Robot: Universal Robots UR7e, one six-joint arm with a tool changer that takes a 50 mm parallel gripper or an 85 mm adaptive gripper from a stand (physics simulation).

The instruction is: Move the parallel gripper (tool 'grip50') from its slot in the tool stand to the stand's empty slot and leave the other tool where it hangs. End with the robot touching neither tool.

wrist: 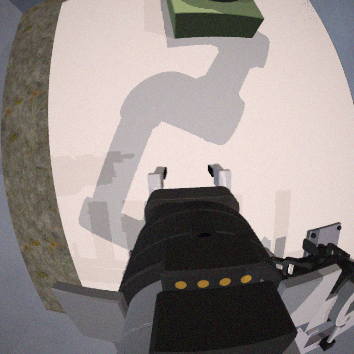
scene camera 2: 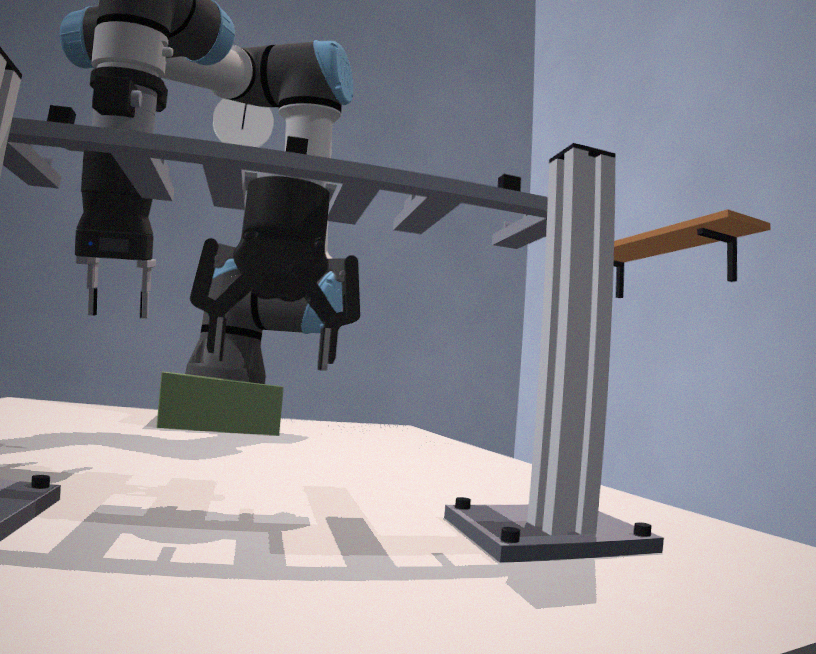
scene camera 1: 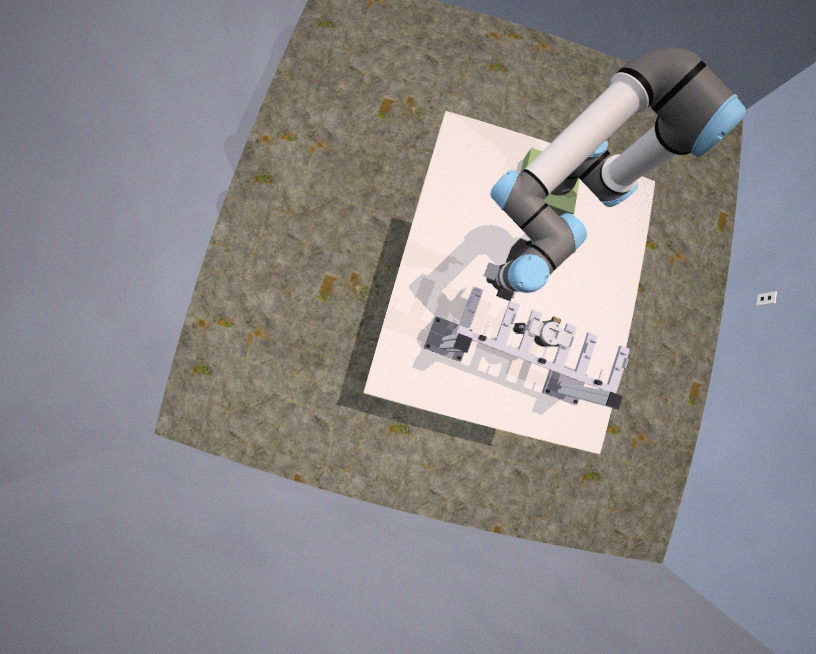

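Note:
The parallel gripper is coupled to the arm, hangs upright and is open, with nothing between its fingers. It is on the robot's side of the stand's left slot, just off the prong tips. In scene camera 1 its fingertips are hidden under the wrist. The tool stand's rail carries three pairs of prongs. The black adaptive gripper hangs in the middle slot, apart from the held tool. The right slot, between a prong and the end prong, is empty.
A green block stands under the arm's base. The stand's right post rises from a dark base plate on the pale table. A wooden shelf is on the wall at the right.

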